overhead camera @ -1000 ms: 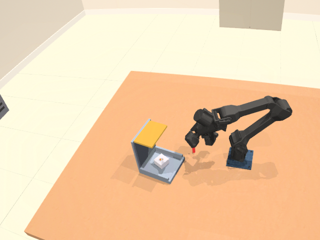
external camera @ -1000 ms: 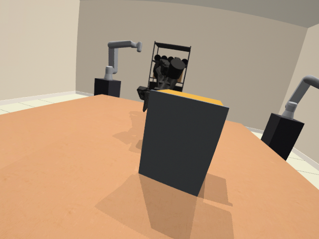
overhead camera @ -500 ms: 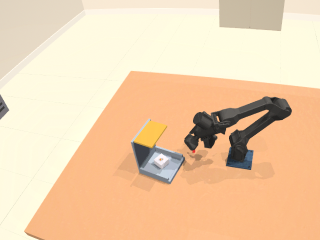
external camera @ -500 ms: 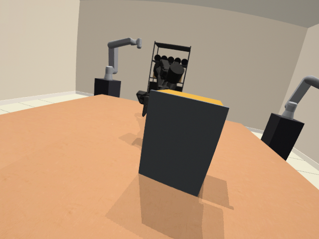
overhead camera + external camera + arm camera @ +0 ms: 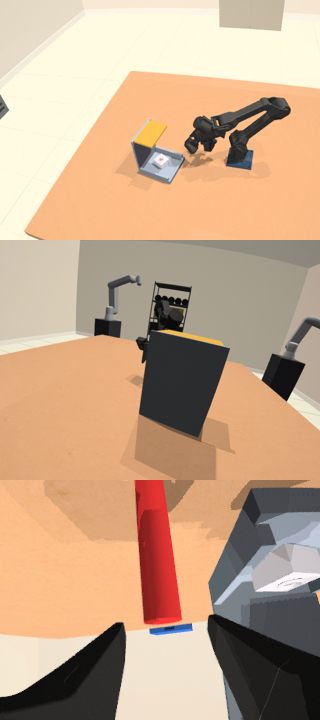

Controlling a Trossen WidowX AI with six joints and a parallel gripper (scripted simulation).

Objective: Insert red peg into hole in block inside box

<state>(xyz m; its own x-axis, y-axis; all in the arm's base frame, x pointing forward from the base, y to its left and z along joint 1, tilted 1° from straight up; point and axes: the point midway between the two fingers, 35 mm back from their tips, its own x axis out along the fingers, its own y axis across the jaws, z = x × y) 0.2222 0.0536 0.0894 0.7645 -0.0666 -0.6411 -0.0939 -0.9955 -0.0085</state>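
Right now my gripper tip is 3 cm past the red peg and 4 cm above it. From my gripper tip the other things lie so: orange roof: 10 cm ahead, 14 cm to the left, 14 cm above; dark back wall: 15 cm ahead, 14 cm to the left, 4 cm above.
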